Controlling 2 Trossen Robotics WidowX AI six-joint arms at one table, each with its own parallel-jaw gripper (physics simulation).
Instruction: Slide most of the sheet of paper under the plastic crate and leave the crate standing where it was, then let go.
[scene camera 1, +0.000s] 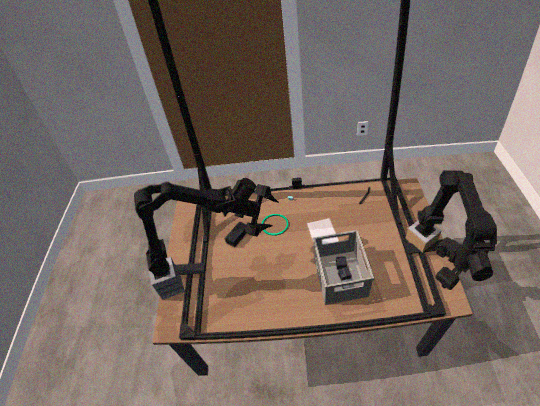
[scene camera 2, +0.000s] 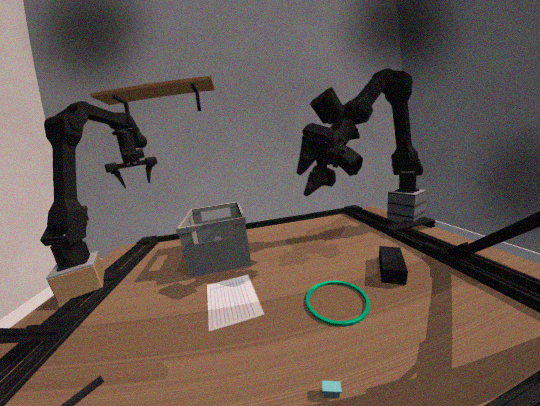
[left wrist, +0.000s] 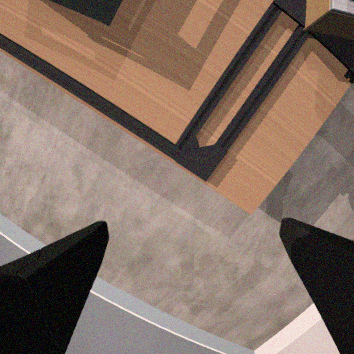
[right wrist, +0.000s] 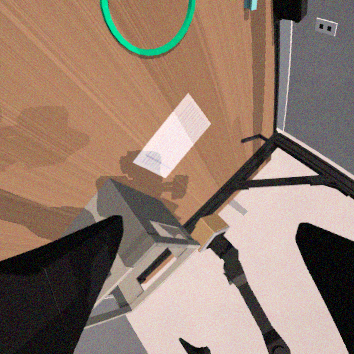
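The white lined sheet of paper (scene camera 1: 320, 228) (scene camera 2: 234, 305) (right wrist: 172, 137) lies flat on the table. The grey plastic crate (scene camera 1: 350, 295) (scene camera 2: 217, 255) (right wrist: 135, 215) stands upright beside it. In scene camera 2 a narrow strip of table shows between the paper's near edge and the crate's base. Dark blocks (scene camera 1: 343, 270) lie inside the crate. My left gripper (scene camera 2: 137, 185) (left wrist: 194, 228) is open and empty, raised to the left of the crate in scene camera 2. My right gripper (scene camera 1: 274, 214) (scene camera 2: 302, 184) is open and empty, high above the table, away from paper and crate.
A green ring (scene camera 1: 288, 225) (scene camera 2: 340, 323) (right wrist: 149, 53) lies beside the paper. A black block (scene camera 1: 236, 234) (scene camera 2: 392, 265) lies beyond the ring. A small cyan block (scene camera 1: 290, 198) (scene camera 2: 331, 388) and a dark stick (scene camera 1: 365, 195) (scene camera 2: 85, 391) lie near the table's edge. Black frame bars border the tabletop.
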